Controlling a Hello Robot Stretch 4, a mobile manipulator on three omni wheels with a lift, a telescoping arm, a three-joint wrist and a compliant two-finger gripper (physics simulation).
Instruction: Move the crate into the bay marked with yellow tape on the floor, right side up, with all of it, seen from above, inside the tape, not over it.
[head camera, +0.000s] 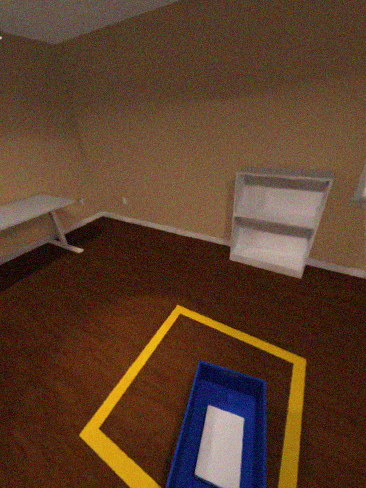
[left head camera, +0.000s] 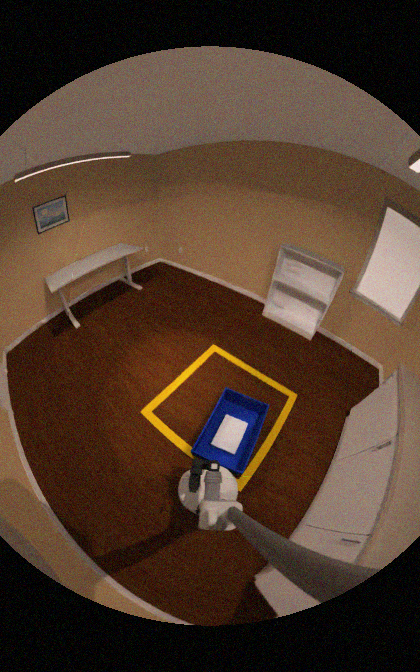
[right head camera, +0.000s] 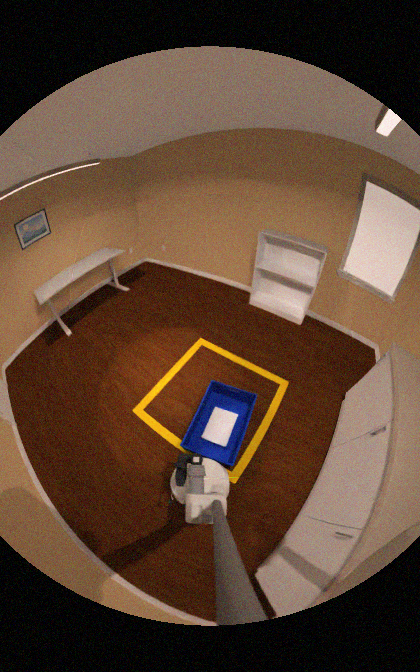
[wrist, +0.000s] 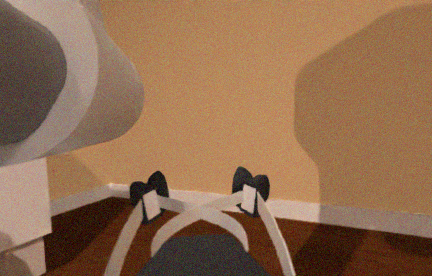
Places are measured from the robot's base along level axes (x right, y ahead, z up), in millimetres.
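Pixels of known places: gripper, between the fingertips: (wrist: 200, 184).
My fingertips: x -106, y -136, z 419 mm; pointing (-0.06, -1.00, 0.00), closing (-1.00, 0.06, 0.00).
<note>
Behind a point stands the place of what it marks.
The blue crate (head camera: 230, 397) @(y 698, x 264, z -9 mm) (left head camera: 242, 404) (right head camera: 229, 396) stands right side up on the floor, with a white box (head camera: 220, 447) @(y 463, x 144, z 44 mm) (left head camera: 230, 433) (right head camera: 220, 426) lying in it. Most of the crate is within the yellow tape (head camera: 134, 370) @(y 934, x -377, z -27 mm) (left head camera: 255, 372) (right head camera: 244, 362). Its near left corner reaches the near tape line in both side head views. The crate and the robot hide part of that line, so the exact overlap there cannot be told. My gripper (wrist: 200, 184) @(y -136, x -106, z 419 mm) is open and empty in the wrist view, facing a wall, away from the crate.
My round base (left head camera: 227, 485) (right head camera: 215, 475) is close against the crate's near end. A white cabinet (left head camera: 367, 457) (right head camera: 362, 445) stands on the right. A shelf unit (head camera: 285, 174) @(y 1955, x 1030, z 1033 mm) (left head camera: 312, 258) (right head camera: 294, 241) and a bench (head camera: 30, 210) @(y 2465, x -1645, z 693 mm) (left head camera: 95, 265) (right head camera: 80, 270) stand beyond the bay.
</note>
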